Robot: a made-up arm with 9 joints. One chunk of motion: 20 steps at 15 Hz.
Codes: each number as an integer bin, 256 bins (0 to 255) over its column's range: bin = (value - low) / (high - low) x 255, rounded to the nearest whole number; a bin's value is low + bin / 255 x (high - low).
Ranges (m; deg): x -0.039..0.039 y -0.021..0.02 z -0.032..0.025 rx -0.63..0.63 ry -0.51..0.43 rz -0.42..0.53
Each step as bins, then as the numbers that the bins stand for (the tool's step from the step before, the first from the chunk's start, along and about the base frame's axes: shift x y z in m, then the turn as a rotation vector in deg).
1 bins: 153 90 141 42 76 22
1 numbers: 0.00780 -0.00653 -0.00048 -0.422 -0.230 -0.338
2 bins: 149 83 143 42 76 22
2 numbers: 0.00658 -0.00765 -0.00004 -0.422 -0.230 -0.338
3 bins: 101 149 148 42 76 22
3 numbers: -0.00811 0.00296 0.00108 -0.422 -0.230 -0.338
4 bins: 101 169 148 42 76 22
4 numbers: -0.00811 0.00617 0.00108 -0.422 -0.230 -0.338
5 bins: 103 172 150 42 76 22
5 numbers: -0.00749 0.00665 0.00153 -0.422 -0.230 -0.338
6 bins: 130 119 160 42 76 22
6 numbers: 0.00076 -0.00187 0.00376 -0.422 -0.230 -0.338
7 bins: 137 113 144 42 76 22
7 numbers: 0.00291 -0.00283 0.00019 -0.422 -0.230 -0.338
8 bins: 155 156 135 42 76 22
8 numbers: 0.00841 0.00408 -0.00182 -0.422 -0.230 -0.338
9 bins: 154 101 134 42 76 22
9 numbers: 0.00811 -0.00476 -0.00205 -0.422 -0.230 -0.338
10 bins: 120 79 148 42 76 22
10 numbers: -0.00229 -0.00830 0.00108 -0.422 -0.230 -0.338
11 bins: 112 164 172 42 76 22
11 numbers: -0.00474 0.00537 0.00645 -0.422 -0.230 -0.338
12 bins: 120 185 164 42 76 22
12 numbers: -0.00229 0.00875 0.00466 -0.422 -0.230 -0.338
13 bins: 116 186 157 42 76 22
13 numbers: -0.00352 0.00891 0.00309 -0.422 -0.230 -0.338
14 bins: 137 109 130 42 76 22
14 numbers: 0.00291 -0.00347 -0.00294 -0.422 -0.230 -0.338
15 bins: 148 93 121 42 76 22
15 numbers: 0.00627 -0.00605 -0.00495 -0.422 -0.230 -0.338
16 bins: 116 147 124 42 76 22
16 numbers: -0.00352 0.00264 -0.00428 -0.422 -0.230 -0.338
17 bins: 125 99 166 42 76 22
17 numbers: -0.00076 -0.00508 0.00511 -0.422 -0.230 -0.338
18 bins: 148 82 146 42 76 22
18 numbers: 0.00627 -0.00782 0.00064 -0.422 -0.230 -0.338
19 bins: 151 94 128 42 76 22
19 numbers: 0.00719 -0.00589 -0.00339 -0.422 -0.230 -0.338
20 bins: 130 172 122 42 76 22
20 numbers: 0.00076 0.00665 -0.00473 -0.422 -0.230 -0.338
